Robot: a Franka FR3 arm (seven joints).
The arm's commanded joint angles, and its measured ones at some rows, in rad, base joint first. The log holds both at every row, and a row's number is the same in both.
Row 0, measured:
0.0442 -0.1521 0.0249 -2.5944 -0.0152 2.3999 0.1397
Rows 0 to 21, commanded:
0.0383 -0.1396 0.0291 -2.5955 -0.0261 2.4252 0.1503
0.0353 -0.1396 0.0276 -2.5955 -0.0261 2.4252 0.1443
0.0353 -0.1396 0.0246 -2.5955 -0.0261 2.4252 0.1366
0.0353 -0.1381 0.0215 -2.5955 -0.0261 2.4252 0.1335
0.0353 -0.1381 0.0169 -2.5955 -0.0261 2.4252 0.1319
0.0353 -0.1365 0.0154 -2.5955 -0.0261 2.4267 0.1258
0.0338 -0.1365 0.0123 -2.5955 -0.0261 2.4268 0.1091
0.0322 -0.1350 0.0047 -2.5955 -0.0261 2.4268 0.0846
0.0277 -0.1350 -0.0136 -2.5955 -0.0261 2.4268 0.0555
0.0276 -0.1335 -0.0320 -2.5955 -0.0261 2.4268 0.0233
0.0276 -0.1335 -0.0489 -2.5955 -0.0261 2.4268 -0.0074
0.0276 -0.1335 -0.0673 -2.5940 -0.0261 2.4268 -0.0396
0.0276 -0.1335 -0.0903 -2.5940 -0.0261 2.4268 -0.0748
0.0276 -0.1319 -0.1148 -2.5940 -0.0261 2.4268 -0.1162
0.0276 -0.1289 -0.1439 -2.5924 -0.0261 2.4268 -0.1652
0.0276 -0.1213 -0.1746 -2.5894 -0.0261 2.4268 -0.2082
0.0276 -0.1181 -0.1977 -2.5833 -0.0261 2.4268 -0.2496
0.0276 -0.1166 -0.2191 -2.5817 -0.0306 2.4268 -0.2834
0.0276 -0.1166 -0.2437 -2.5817 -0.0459 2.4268 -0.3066
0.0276 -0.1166 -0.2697 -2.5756 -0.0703 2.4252 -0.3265
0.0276 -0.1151 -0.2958 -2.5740 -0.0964 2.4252 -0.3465
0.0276 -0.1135 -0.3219 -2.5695 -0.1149 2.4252 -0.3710
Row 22, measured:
0.0340 -0.1473 -0.2588 -2.5831 -0.0630 2.4069 -0.2991
